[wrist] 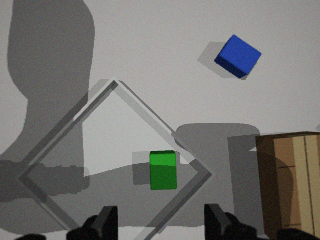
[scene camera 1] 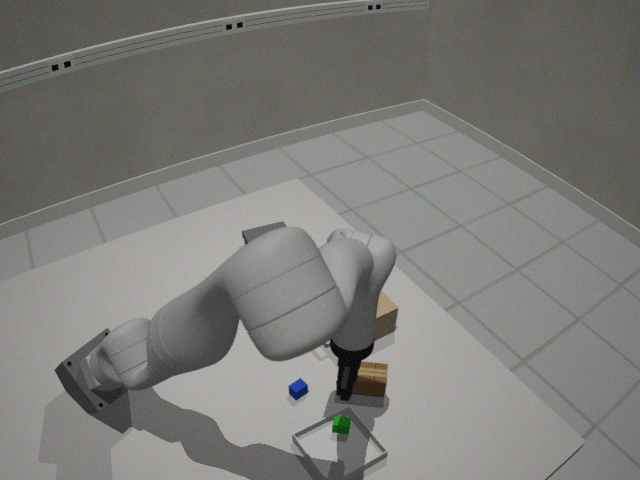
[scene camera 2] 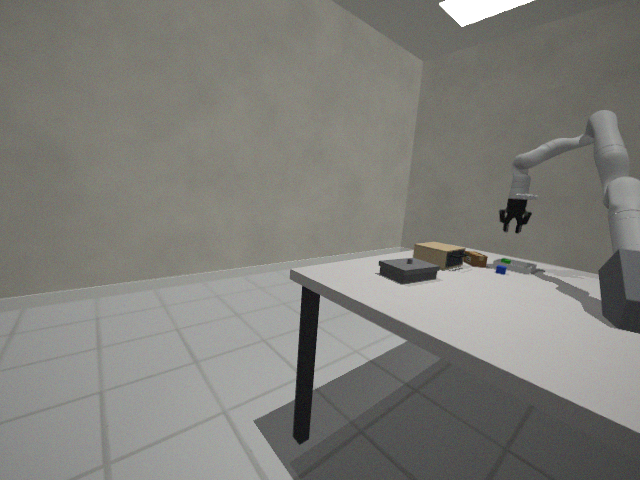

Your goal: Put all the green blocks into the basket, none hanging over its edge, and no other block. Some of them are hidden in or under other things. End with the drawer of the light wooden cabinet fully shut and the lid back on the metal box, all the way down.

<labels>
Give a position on a blue block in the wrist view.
At 237, 57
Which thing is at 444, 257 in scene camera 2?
A light wooden cabinet.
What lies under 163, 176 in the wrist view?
A green block.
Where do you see a grey lid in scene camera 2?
At 405, 266
</labels>
